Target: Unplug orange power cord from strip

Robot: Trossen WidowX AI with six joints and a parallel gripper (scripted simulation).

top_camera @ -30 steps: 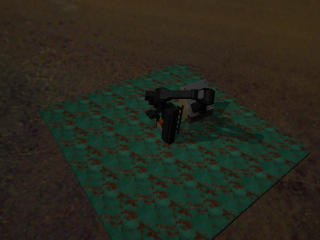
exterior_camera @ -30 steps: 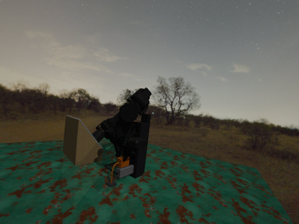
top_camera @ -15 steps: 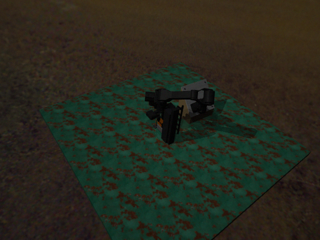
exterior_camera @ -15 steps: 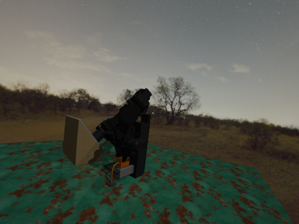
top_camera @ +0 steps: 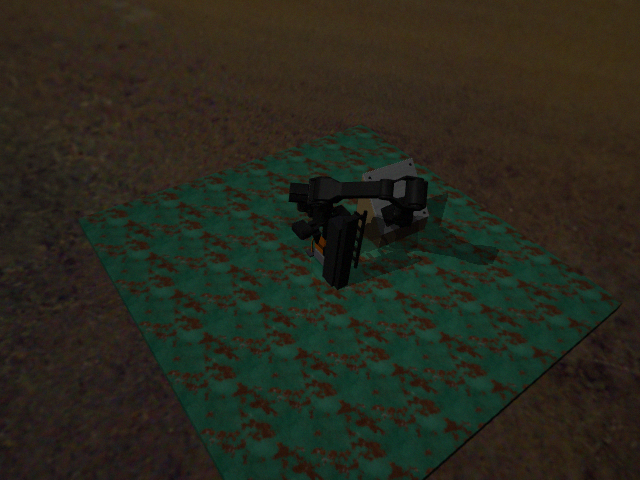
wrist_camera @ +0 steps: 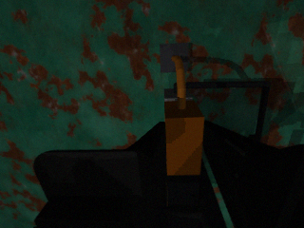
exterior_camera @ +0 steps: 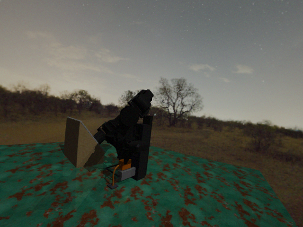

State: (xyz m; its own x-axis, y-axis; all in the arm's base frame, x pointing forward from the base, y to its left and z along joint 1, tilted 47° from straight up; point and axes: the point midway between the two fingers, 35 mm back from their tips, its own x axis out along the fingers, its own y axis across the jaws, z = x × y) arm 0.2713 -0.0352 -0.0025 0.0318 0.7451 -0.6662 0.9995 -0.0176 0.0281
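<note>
Right now my gripper tip is 3 cm to the right of the orange plug.
</note>
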